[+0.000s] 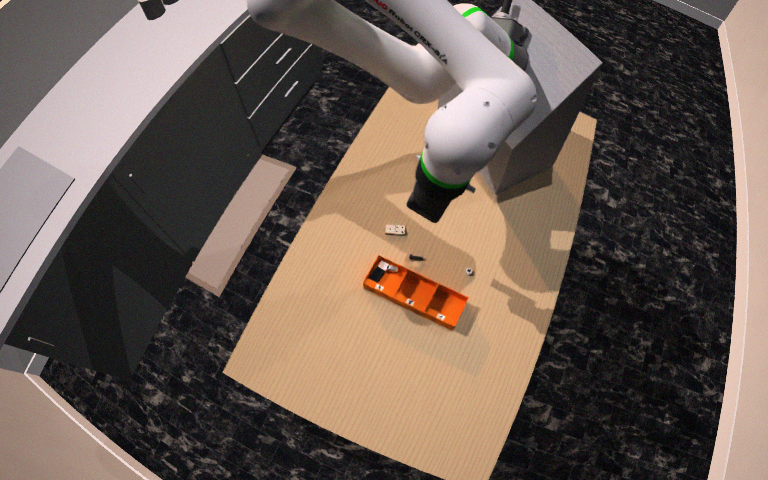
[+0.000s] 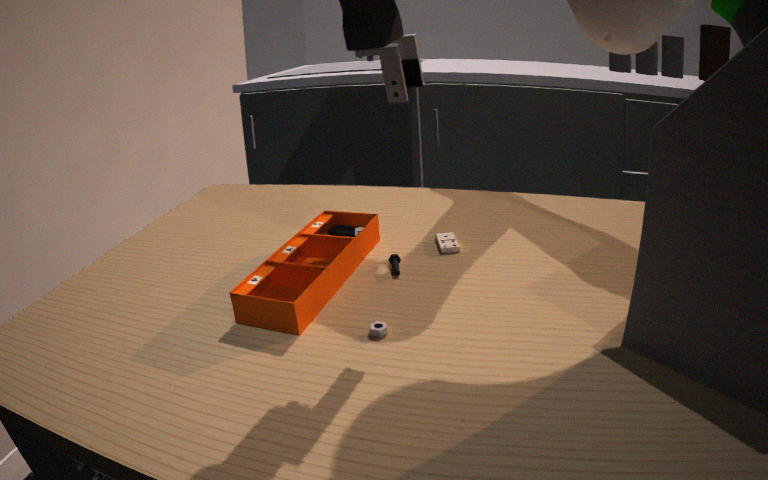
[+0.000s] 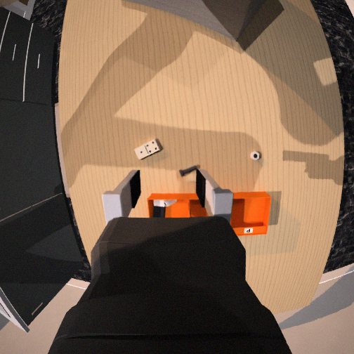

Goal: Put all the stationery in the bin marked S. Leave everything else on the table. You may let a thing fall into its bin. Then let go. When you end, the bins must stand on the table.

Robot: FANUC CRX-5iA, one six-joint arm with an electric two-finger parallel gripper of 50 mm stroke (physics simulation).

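Frame: origin at the arm's base, x ahead, y left, z up, level; millimetres.
Seen in the pictures: gripper, fingertip midpoint: point(image 2: 407, 93).
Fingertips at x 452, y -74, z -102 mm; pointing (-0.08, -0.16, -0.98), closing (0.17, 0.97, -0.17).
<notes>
Offsets run from my fingertips to a thing's middle. "pt": to the spot under its first point. Level surfaces: height alone.
An orange tray of three bins {pt 189 mm down, 134 mm ahead, 154 mm left} point(image 1: 462, 310) point(image 2: 266, 314) point(image 3: 260, 230) stands on the table. One end bin reads P; the opposite end bin's label is too small to read. That opposite bin holds a black block {209 mm down, 102 mm ahead, 78 mm right} point(image 1: 377, 275) point(image 2: 342, 230) point(image 3: 158, 211) with a white end, and a small grey piece {202 mm down, 82 mm ahead, 49 mm right} point(image 1: 391, 268) beside it. A white domino {219 mm down, 32 mm back, 81 mm right} point(image 1: 395, 229) point(image 2: 448, 242) point(image 3: 148, 149), a black bolt {217 mm down, 26 mm ahead, 2 mm right} point(image 1: 416, 257) point(image 2: 395, 264) point(image 3: 189, 171) and a silvery nut {218 mm down, 17 mm ahead, 141 mm left} point(image 1: 469, 271) point(image 2: 378, 330) point(image 3: 255, 156) lie outside the tray. My gripper point(image 2: 407, 93) point(image 3: 167, 180) is open and empty, high above the table.
The grey robot pedestal point(image 1: 557, 73) point(image 2: 707, 254) stands at one side of the wooden table {222 mm down} point(image 1: 339, 350) point(image 2: 509, 316). The bolt lies close to the tray's long side. Dark cabinets point(image 1: 186, 141) point(image 2: 509, 135) stand beyond the table.
</notes>
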